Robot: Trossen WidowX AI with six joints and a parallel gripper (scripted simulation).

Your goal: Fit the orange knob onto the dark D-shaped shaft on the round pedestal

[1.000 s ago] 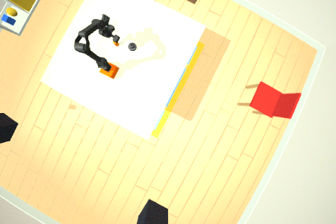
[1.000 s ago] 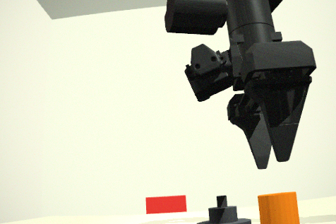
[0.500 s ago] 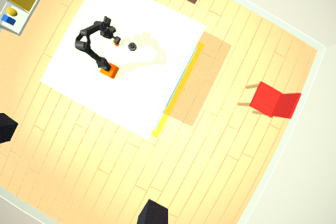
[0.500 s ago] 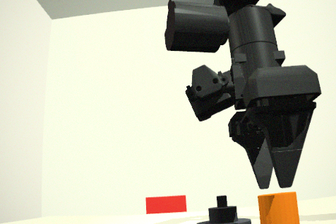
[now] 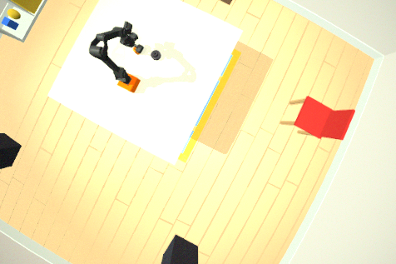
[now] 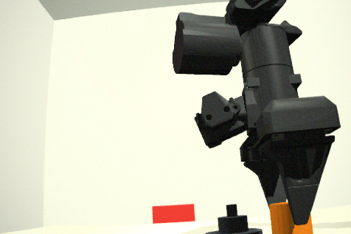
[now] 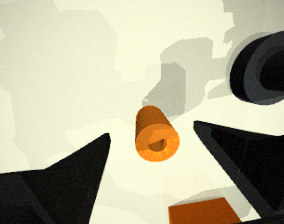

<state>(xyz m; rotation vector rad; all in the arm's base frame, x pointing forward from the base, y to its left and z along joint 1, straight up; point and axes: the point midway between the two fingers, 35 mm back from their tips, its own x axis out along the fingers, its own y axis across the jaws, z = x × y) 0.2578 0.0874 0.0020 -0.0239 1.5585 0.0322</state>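
Now: gripper tip 1 cm above the orange knob. From my gripper tip the other things lie so: dark shaft: 5 cm ahead, 16 cm to the right, 1 cm below.
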